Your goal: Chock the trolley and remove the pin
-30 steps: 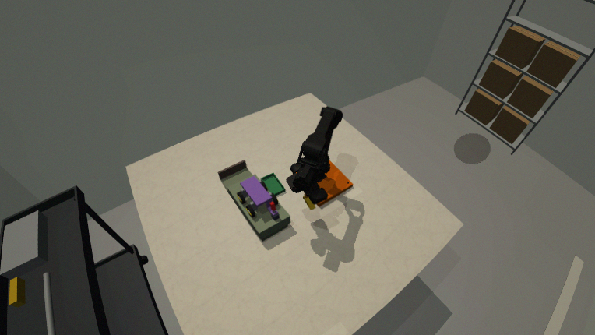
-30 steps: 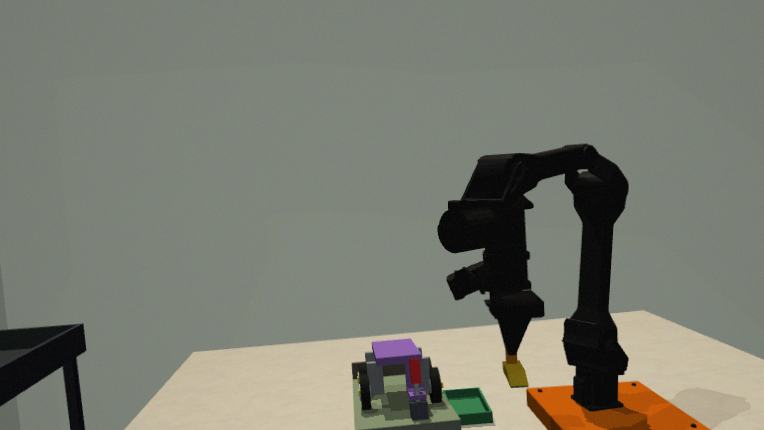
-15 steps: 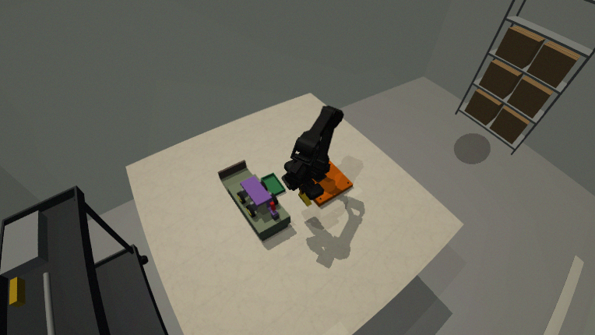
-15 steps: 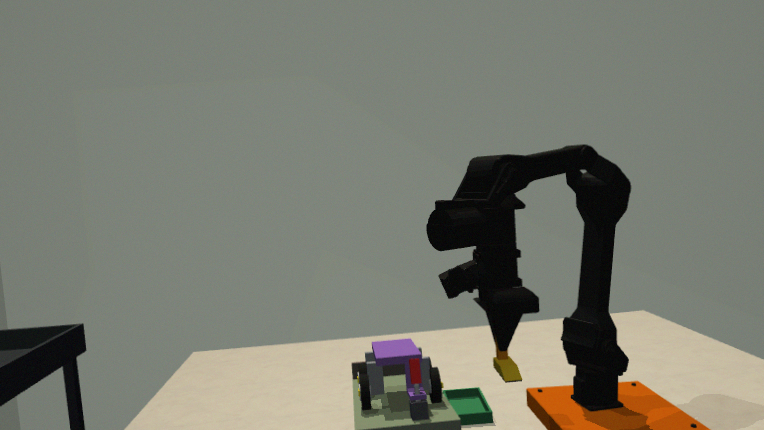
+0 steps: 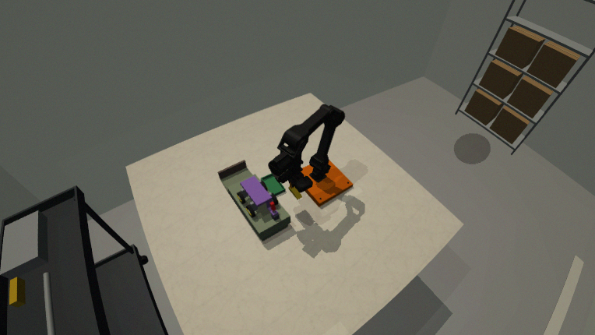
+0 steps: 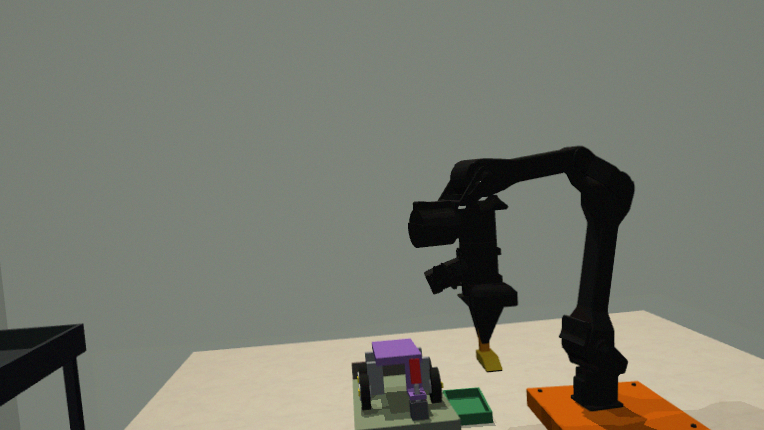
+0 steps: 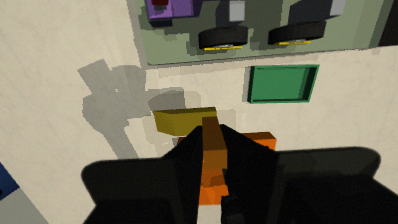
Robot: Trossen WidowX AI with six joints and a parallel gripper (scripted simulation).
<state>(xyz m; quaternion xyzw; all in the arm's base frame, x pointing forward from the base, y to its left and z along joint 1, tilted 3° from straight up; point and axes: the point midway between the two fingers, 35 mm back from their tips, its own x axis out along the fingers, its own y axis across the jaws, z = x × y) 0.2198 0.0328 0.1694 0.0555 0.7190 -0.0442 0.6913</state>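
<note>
Right now my gripper tip is 12 cm short of the red-headed stop pin, 2 cm to the right of it and 4 cm above it. Round my gripper tip: trolley (12 cm ahead, 8 cm to the right, 6 cm below); yellow chock (2 cm to the left, 1 cm below); grey-green ramp (12 cm ahead, 9 cm to the right, 13 cm below).
</note>
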